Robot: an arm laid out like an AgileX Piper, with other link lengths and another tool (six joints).
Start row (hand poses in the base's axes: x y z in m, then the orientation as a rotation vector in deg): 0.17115, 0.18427, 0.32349, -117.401, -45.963, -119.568
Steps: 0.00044, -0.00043, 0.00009, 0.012, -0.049, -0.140; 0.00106, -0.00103, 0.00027, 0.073, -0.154, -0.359; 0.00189, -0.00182, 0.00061, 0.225, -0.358, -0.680; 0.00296, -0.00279, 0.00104, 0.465, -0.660, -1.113; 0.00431, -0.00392, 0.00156, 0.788, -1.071, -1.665; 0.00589, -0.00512, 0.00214, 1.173, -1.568, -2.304; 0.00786, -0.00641, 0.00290, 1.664, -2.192, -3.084; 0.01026, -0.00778, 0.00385, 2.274, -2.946, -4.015; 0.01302, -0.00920, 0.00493, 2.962, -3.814, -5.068; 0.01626, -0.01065, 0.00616, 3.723, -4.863, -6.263; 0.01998, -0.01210, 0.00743, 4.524, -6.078, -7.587; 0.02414, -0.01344, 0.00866, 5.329, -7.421, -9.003; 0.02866, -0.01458, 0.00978, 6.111, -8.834, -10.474; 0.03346, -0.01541, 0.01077, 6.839, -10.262, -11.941; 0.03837, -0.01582, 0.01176, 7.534, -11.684, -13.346; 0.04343, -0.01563, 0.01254, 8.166, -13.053, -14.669; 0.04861, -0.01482, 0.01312, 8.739, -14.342, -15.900
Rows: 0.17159, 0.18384, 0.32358, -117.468, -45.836, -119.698; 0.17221, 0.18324, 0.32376, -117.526, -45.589, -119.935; 0.17304, 0.18245, 0.32410, -117.534, -45.158, -120.339; 0.17411, 0.18148, 0.32453, -117.501, -44.536, -120.914; 0.17546, 0.18035, 0.32505, -117.423, -43.723, -121.675; 0.17704, 0.17915, 0.32563, -117.302, -42.766, -122.578; 0.17901, 0.17786, 0.32639, -117.117, -41.567, -123.692; 0.18141, 0.17649, 0.32734, -116.861, -40.097, -125.024; 0.18417, 0.17507, 0.32842, -116.538, -38.424, -126.535; 0.18741, 0.17362, 0.32965, -116.096, -36.539, -128.310; 0.19113, 0.17217, 0.33092, -115.545, -34.482, -130.324; 0.19529, 0.17083, 0.33215, -114.902, -32.321, -132.510; 0.19981, 0.16969, 0.33327, -114.200, -30.112, -134.784; 0.20461, 0.16886, 0.33426, 113.327, 27.907, 136.889; 0.20952, 0.16845, 0.33525, 111.431, 25.557, 137.749; 0.21458, 0.16864, 0.33603, 109.584, 23.379, 138.512; 0.21976, 0.16945, 0.33661, 107.828, 21.379, 139.177
